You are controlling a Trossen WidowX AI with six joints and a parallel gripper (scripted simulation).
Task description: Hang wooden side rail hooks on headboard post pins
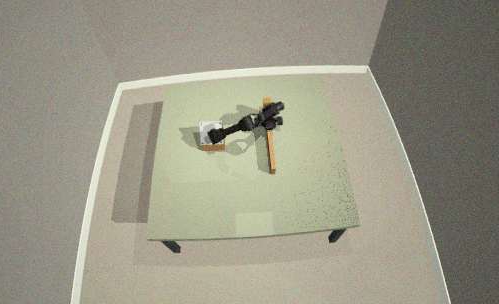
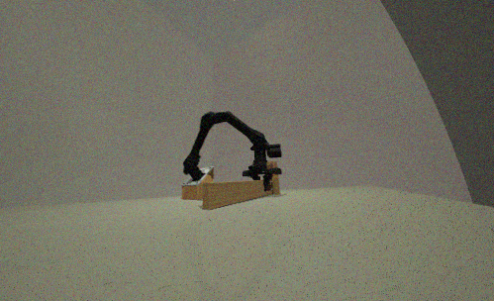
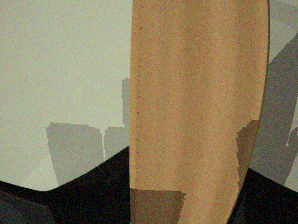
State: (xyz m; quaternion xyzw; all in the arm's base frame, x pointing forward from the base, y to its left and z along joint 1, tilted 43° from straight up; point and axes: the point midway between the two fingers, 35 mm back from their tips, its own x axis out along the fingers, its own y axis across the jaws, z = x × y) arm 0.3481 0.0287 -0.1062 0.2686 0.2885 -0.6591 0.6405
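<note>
The wooden headboard post lies 130 mm to the left of my gripper tip and 60 mm above it.
</note>
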